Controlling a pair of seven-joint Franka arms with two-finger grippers.
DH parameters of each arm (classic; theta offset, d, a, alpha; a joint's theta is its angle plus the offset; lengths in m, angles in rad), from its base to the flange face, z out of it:
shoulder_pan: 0 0.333 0 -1.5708
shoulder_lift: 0 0 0 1.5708
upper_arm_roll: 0 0.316 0.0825 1.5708
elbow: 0 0 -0.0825 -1.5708
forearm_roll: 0 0.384 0 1.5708
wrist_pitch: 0 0 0.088 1.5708
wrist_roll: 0 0.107 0 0
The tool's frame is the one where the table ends.
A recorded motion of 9 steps. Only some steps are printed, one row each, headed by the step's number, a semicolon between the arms.
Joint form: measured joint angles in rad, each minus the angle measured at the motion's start. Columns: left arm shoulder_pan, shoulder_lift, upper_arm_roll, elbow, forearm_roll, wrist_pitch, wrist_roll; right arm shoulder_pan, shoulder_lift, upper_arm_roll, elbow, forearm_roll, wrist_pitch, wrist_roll.
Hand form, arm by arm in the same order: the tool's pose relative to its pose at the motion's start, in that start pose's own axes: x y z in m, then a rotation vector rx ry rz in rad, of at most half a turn. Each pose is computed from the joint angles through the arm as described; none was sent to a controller.
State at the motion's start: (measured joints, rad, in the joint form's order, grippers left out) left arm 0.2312 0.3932 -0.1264 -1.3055 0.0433 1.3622 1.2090; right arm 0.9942 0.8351 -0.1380 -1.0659 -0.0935 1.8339 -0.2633
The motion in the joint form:
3: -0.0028 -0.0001 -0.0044 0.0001 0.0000 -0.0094 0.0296; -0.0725 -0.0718 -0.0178 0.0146 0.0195 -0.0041 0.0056
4: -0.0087 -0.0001 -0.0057 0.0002 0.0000 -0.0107 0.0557; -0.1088 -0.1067 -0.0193 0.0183 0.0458 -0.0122 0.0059
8: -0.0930 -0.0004 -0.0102 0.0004 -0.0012 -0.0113 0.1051; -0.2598 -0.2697 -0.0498 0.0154 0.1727 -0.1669 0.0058
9: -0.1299 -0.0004 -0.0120 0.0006 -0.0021 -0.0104 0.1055; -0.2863 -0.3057 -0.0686 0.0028 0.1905 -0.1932 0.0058
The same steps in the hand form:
3: 0.0035 0.0024 0.0006 -0.0083 -0.0037 0.0366; -0.0274 0.0677 -0.0483 -0.0037 0.0674 0.1088
4: 0.0076 0.0040 0.0007 -0.0088 -0.0058 0.0696; -0.0431 0.0950 -0.0695 0.0159 0.0983 0.1579
8: 0.0593 0.0255 0.0012 -0.0014 -0.0312 0.2032; -0.1436 0.1968 -0.1473 0.1413 0.1271 0.3630
9: 0.0813 0.0361 0.0019 0.0028 -0.0416 0.2404; -0.1696 0.2168 -0.1592 0.1559 0.1269 0.4076

